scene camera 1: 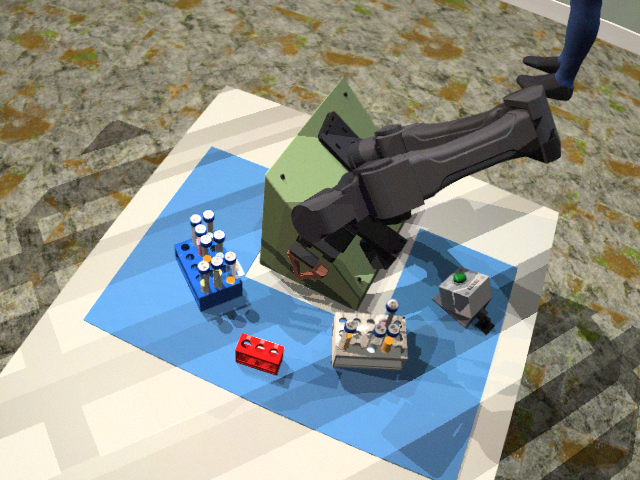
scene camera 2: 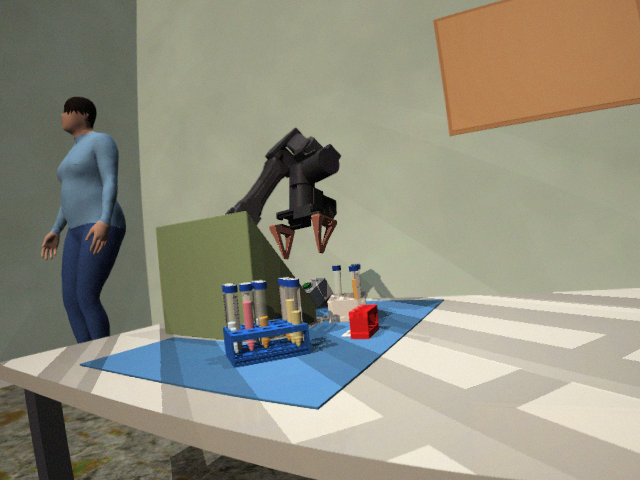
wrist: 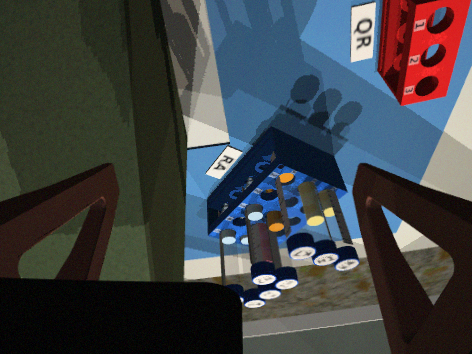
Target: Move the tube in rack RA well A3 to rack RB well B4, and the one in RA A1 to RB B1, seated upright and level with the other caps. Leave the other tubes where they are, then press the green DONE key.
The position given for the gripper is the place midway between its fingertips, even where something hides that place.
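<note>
The gripper (scene camera 2: 302,256), (wrist: 235,176) stands open and holds nothing, and a QR label (wrist: 362,26) can be seen as well.
</note>
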